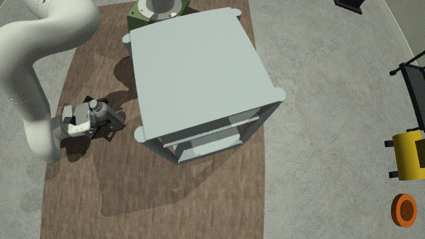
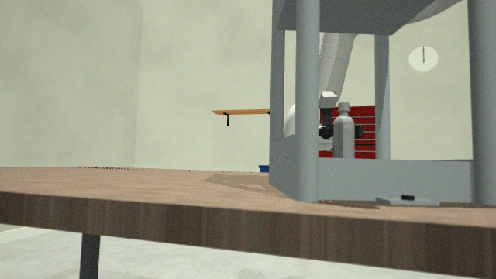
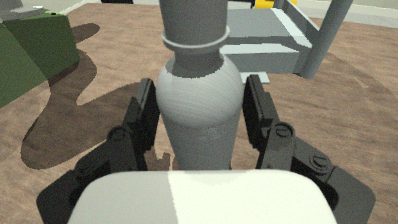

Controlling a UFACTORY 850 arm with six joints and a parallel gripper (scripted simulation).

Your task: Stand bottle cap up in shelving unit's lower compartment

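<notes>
Now: hand right at the grey bottle. The rest, counted from my hand: grey shelving unit: 310 mm to the left, 80 mm above, 40 mm behind.
</notes>
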